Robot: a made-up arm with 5 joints. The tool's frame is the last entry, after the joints.
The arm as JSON. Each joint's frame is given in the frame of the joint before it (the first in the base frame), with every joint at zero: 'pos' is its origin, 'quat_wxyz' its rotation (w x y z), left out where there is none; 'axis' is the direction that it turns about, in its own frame. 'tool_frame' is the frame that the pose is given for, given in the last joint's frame.
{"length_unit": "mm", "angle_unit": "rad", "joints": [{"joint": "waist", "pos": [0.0, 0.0, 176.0], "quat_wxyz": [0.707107, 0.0, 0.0, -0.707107], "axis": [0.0, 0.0, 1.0]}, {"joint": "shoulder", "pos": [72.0, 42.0, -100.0], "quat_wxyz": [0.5, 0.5, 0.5, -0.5], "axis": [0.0, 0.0, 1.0]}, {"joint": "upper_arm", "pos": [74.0, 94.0, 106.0], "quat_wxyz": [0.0, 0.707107, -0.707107, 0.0], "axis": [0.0, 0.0, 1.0]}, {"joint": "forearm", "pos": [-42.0, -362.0, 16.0], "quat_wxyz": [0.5, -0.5, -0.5, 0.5], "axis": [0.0, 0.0, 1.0]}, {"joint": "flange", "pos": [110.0, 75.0, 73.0], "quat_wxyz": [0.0, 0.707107, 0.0, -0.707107], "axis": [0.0, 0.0, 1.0]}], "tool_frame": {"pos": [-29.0, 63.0, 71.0], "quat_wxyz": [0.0, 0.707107, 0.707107, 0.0]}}
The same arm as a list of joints. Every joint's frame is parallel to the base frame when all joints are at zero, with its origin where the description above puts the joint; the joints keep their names.
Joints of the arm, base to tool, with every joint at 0 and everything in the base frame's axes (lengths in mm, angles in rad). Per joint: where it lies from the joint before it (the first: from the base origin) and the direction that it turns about. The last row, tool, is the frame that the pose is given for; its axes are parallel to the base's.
waist: axis 0 0 1 offset 0.0 0.0 176.0
shoulder: axis -1 0 0 offset 42.0 -72.0 -100.0
upper_arm: axis 1 0 0 offset -106.0 -94.0 -74.0
forearm: axis 0 -1 0 offset 16.0 -42.0 -362.0
flange: axis 0 0 -1 offset -75.0 -73.0 110.0
tool: offset 63.0 -29.0 -71.0

